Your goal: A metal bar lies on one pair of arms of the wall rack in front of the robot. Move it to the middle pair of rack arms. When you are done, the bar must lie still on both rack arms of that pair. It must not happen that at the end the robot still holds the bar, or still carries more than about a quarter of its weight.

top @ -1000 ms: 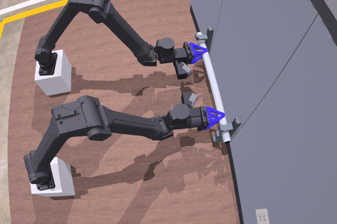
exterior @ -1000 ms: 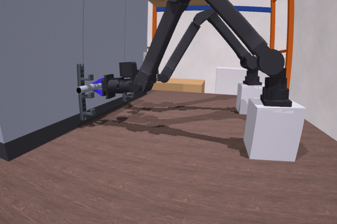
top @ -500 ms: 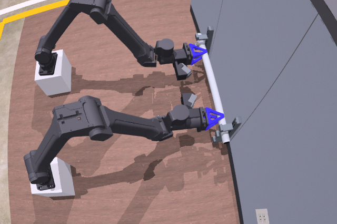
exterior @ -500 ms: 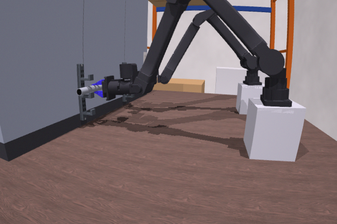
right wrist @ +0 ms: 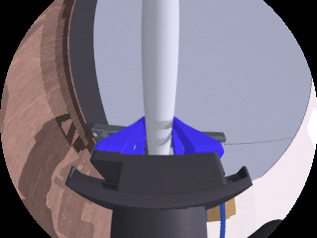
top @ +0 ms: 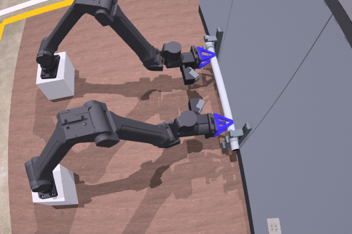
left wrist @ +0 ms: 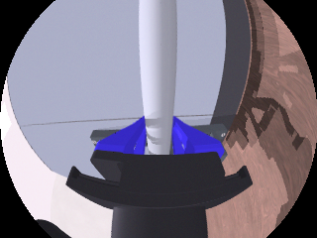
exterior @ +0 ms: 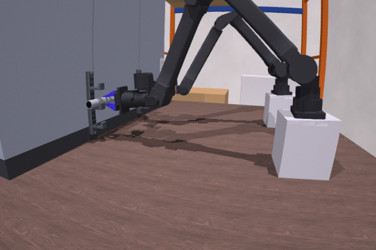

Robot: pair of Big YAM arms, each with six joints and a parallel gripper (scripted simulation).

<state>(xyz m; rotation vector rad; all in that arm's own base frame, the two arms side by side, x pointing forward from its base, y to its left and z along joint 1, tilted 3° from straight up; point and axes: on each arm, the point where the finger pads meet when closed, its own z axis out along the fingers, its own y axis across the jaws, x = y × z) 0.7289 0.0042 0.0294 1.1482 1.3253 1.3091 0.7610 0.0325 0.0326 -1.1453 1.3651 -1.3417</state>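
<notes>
My right hand is 150 mm to the right of the metal bar and 10 mm past it. From my right hand the other things lie so: grey wall panel (290 mm above, 190 mm ahead, 130 mm to the left).
The metal bar is 1 cm ahead of my left hand and 15 cm to the right of it. From my left hand the other things lie so: grey wall panel 20 cm ahead, 17 cm to the right, 29 cm above.
</notes>
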